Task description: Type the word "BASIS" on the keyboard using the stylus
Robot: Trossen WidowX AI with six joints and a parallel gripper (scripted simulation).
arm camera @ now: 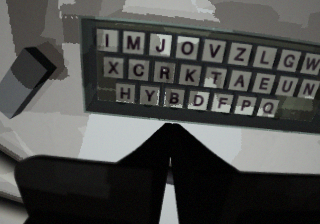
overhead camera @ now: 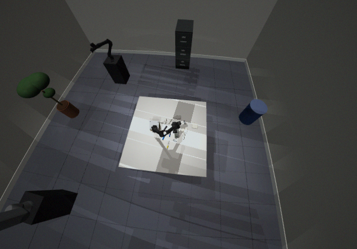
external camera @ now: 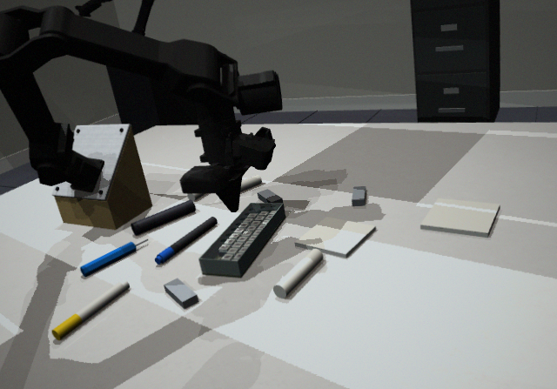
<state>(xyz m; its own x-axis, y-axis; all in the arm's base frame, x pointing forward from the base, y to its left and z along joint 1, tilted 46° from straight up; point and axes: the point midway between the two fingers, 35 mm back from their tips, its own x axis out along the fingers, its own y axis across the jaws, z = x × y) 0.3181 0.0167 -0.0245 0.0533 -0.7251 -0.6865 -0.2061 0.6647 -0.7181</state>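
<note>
The blue stylus lies 150 mm behind my gripper tip, 110 mm to the right of it and 30 mm below it. From my gripper tip the other things lie so: blue-tipped pen (80 mm to the right, 70 mm behind, 30 mm below); yellow-tipped pen (260 mm to the right, 70 mm behind, 30 mm below); dark cylinder (170 mm behind, 30 mm below).
</note>
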